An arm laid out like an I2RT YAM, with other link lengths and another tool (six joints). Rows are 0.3 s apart.
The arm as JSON. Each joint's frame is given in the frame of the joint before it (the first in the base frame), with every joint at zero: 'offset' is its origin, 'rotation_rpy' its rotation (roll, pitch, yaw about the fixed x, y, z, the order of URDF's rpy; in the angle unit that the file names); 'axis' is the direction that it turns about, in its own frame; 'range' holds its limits. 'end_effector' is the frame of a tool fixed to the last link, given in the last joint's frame.
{
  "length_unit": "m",
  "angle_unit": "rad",
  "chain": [
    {
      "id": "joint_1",
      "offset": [
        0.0,
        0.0,
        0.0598
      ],
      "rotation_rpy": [
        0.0,
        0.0,
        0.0
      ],
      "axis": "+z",
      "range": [
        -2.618,
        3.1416
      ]
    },
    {
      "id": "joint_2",
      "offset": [
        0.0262,
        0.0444,
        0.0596
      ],
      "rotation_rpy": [
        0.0,
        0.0,
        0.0
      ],
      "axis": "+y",
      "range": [
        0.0,
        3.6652
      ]
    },
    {
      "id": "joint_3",
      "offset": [
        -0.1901,
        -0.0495,
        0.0
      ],
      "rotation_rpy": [
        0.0,
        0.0,
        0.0
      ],
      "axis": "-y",
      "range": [
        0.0,
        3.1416
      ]
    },
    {
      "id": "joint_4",
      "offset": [
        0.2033,
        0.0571,
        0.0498
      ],
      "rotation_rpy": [
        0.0,
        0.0,
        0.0
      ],
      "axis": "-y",
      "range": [
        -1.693,
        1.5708
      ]
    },
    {
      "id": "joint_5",
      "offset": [
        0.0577,
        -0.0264,
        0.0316
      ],
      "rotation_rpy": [
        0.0,
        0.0,
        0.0
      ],
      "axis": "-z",
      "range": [
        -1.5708,
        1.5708
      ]
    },
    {
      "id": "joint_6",
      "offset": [
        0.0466,
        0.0,
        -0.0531
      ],
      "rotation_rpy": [
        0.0,
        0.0,
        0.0
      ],
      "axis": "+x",
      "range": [
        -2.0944,
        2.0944
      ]
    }
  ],
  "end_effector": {
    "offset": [
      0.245,
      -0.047,
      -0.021
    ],
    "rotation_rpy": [
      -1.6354,
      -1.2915,
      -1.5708
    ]
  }
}
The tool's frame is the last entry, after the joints.
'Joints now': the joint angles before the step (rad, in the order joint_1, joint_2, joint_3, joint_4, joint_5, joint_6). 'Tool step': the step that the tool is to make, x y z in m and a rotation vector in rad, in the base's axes. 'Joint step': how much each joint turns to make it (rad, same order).
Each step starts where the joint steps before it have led.
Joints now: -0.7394, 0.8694, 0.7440, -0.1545, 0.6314, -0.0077
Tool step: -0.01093, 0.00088, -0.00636, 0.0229, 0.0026, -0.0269
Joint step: -0.0177, -0.0042, 0.0061, -0.0403, 0.0044, 0.0211
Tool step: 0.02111, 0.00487, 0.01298, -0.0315, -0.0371, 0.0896
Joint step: -0.0015, -0.0766, -0.0263, 0.0135, -0.0883, -0.0271
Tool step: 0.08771, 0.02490, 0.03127, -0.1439, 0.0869, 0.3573
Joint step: 0.0039, -0.1095, -0.0822, 0.1020, -0.3196, -0.2425
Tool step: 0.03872, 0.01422, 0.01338, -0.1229, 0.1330, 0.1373
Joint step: 0.0329, 0.0345, -0.0007, 0.0554, -0.0849, -0.1937
